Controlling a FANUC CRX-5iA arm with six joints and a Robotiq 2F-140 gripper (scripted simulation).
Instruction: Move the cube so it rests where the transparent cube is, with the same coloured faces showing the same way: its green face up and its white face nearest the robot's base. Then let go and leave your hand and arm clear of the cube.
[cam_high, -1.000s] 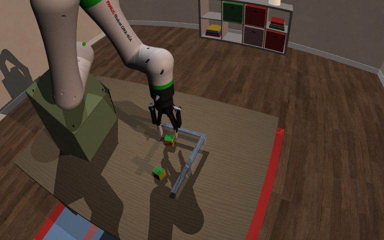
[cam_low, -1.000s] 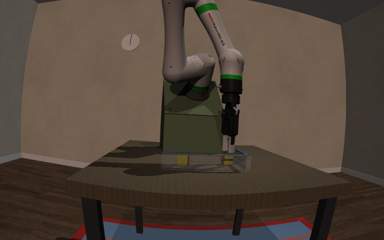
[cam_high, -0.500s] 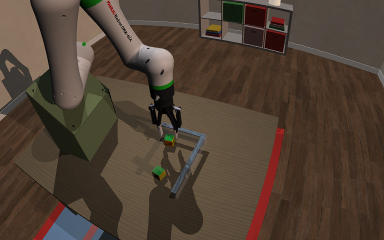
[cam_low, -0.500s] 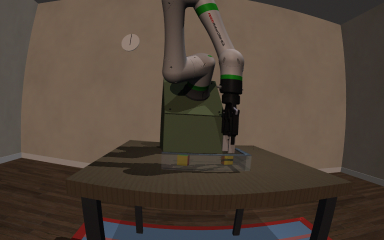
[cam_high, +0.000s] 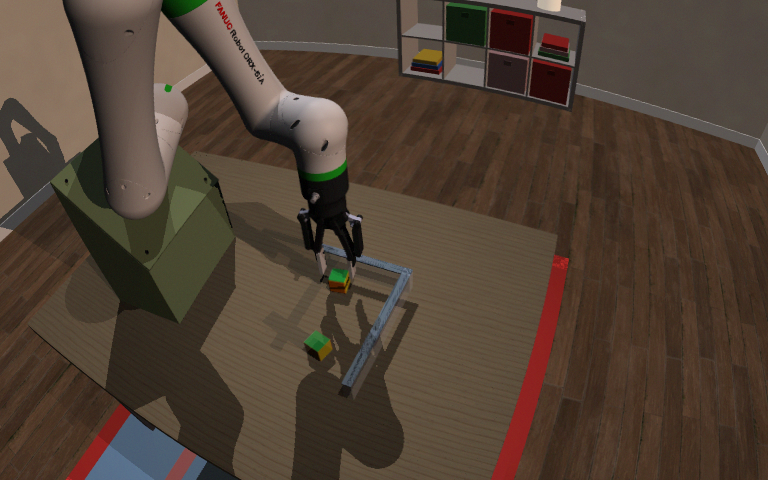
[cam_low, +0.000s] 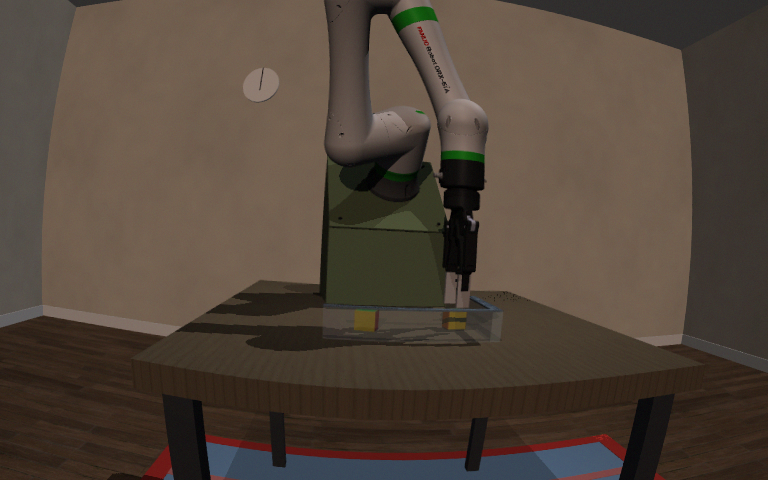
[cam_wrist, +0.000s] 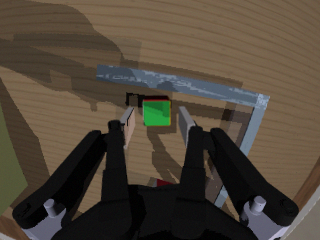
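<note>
The transparent target cube lies 90 mm ahead of my hand, 160 mm to the right of it and 60 mm below it. From my hand the other things lie so: see-through wall: 170 mm ahead, 50 mm to the right, 30 mm below.
</note>
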